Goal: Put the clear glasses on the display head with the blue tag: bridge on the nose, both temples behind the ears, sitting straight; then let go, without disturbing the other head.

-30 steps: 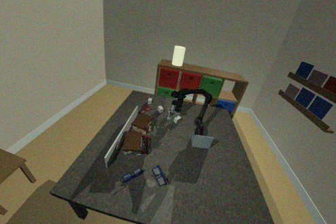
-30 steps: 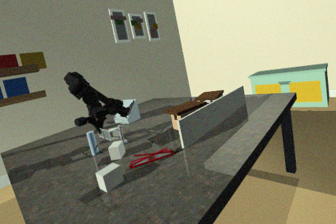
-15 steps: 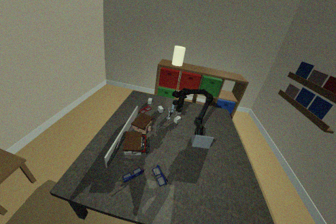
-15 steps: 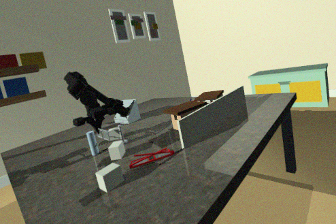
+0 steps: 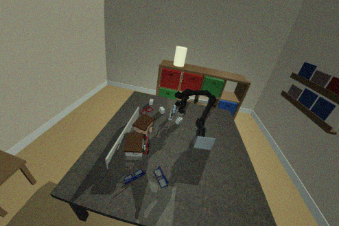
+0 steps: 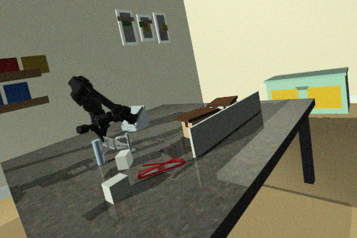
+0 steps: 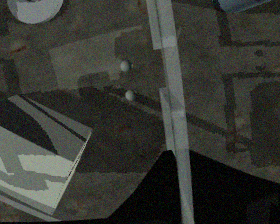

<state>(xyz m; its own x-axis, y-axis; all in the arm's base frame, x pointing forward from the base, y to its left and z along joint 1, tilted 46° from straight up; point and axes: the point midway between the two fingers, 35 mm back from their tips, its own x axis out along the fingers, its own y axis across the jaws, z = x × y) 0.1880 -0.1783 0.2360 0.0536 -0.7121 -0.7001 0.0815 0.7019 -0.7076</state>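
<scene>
The pale blue cylinder is 80 mm ahead of my gripper tip, 60 mm to the right of it and 10 mm below it. From my gripper tip the other things lie so: long white panel (430 mm ahead, 410 mm to the left).
</scene>
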